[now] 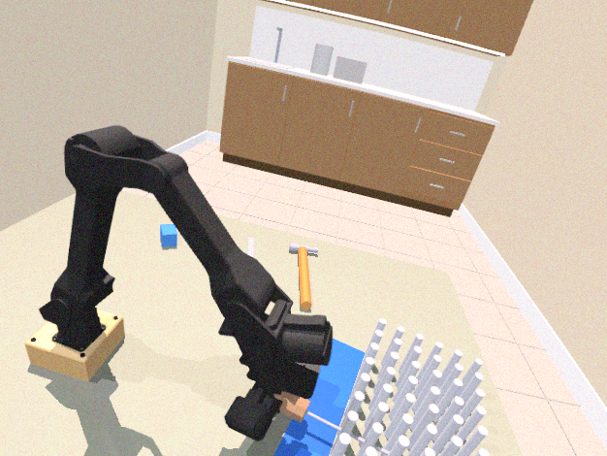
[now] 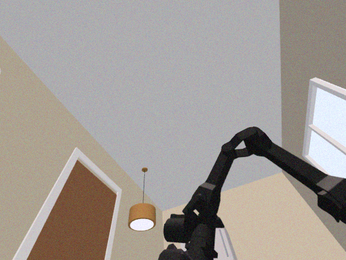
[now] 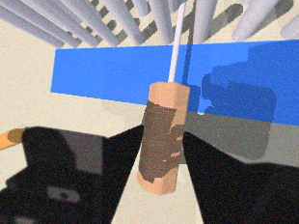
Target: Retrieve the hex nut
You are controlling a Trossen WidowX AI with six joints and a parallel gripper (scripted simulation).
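Right now my gripper tip is 7 cm short of the blue taped strip, 3 cm to the right of it and 3 cm above it. From my gripper tip the other things lie so: hex nut 21 cm ahead, 4 cm to the right, 3 cm below; wooden-handled hook tool 10 cm ahead, 2 cm to the right; small wrench 41 cm behind, 49 cm to the left, 3 cm below.
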